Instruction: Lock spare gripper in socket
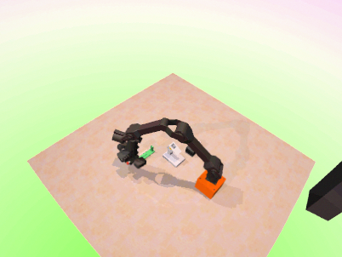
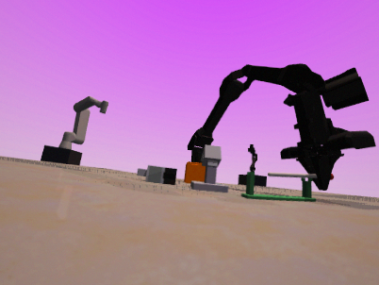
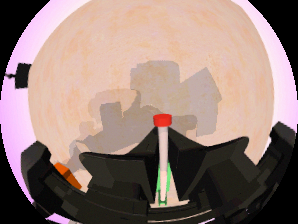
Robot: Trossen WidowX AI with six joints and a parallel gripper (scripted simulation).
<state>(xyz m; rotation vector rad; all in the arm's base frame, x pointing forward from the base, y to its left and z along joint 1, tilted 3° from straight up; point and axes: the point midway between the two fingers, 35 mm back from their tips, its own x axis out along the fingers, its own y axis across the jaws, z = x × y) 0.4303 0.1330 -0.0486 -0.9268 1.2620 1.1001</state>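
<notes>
The green cradle lies 10 cm to the right of my gripper tip and 2 cm behind it. From my gripper tip the other things lie so: spare gripper (32 cm to the right, 24 cm behind); then grey mount (19 cm to the right, 16 cm behind, 3 cm above).
</notes>
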